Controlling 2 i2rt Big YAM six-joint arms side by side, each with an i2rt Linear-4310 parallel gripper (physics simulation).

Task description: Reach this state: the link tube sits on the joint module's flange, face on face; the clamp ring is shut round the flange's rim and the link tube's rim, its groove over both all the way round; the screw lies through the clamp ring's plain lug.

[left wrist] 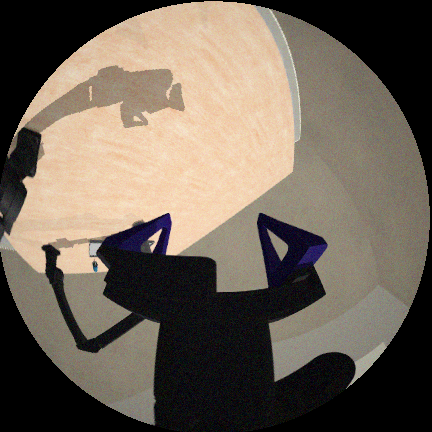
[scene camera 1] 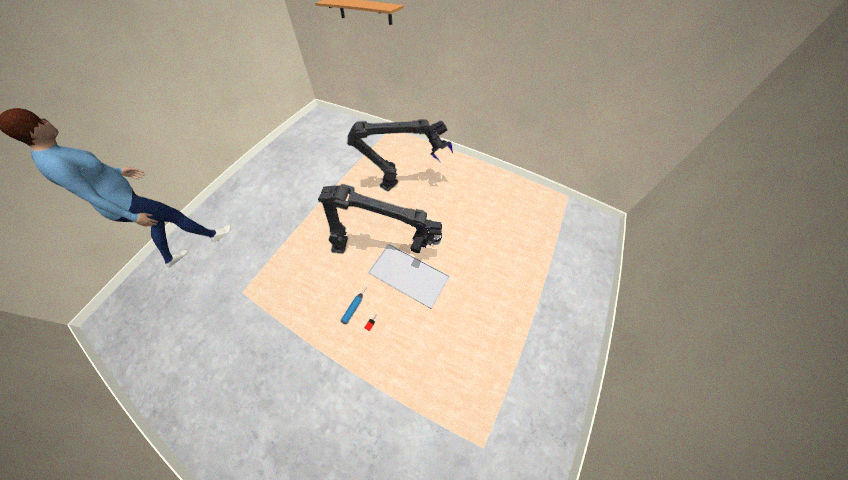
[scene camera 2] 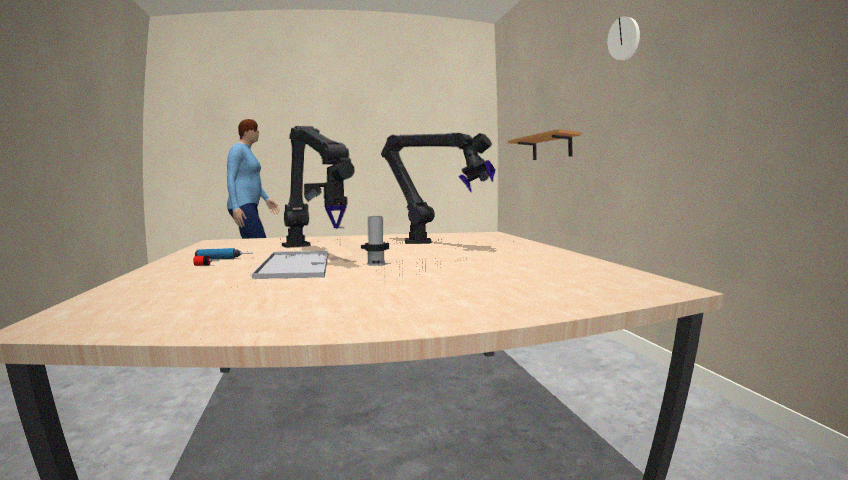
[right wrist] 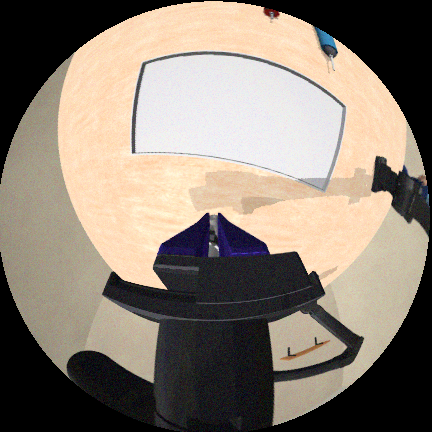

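Seen in the pictures: left gripper, fingertip midpoint: [left wrist: 213, 217] [scene camera 1: 446, 158] [scene camera 2: 481, 186]; right gripper, fingertip midpoint: [scene camera 1: 424, 246] [scene camera 2: 336, 228] [right wrist: 213, 217]; left arm's base at its link origin: [scene camera 1: 389, 184] [scene camera 2: 417, 242]; right arm's base at its link origin: [left wrist: 50, 249] [scene camera 1: 339, 244] [scene camera 2: 295, 245] [right wrist: 377, 173].
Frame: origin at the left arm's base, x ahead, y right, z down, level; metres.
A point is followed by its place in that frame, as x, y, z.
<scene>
The grey link tube [scene camera 2: 374, 228] {0.559, 0.187, -0.123} stands upright on the joint module [scene camera 2: 375, 258] {0.562, 0.185, -0.024}, with the black clamp ring [scene camera 2: 374, 246] {0.571, 0.187, -0.065} around the joint between them. Whether the faces meet and the ring is fully shut, I cannot tell. In scene camera 1 the stack is mostly hidden behind my right wrist. My right gripper [scene camera 2: 336, 224] {0.545, 0.314, -0.124} [right wrist: 213, 217] {0.545, 0.314, -0.124} points down, shut on the small grey screw [right wrist: 214, 219] {0.543, 0.317, -0.131}, and hangs above the table beside the stack, to its left in scene camera 2. My left gripper [scene camera 1: 445, 153] {0.322, -0.223, -0.261} [scene camera 2: 481, 185] {0.322, -0.223, -0.261} [left wrist: 213, 217] {0.322, -0.223, -0.261} is open and empty, high and far from the stack.
A shallow grey tray [scene camera 1: 410, 282] {0.578, 0.495, -0.004} [scene camera 2: 289, 274] {0.749, 0.434, -0.011} [right wrist: 235, 110] {0.554, 0.445, -0.004} lies near the stack. A blue screwdriver [scene camera 1: 352, 309] {0.435, 0.813, -0.038} [scene camera 2: 217, 253] {0.442, 0.802, -0.025} [right wrist: 326, 41] and a short red one [scene camera 1: 369, 324] {0.558, 0.817, -0.033} [scene camera 2: 202, 260] {0.571, 0.807, -0.021} [right wrist: 271, 13] lie beyond it. A person [scene camera 1: 89, 178] [scene camera 2: 243, 172] stands beyond the table.
</scene>
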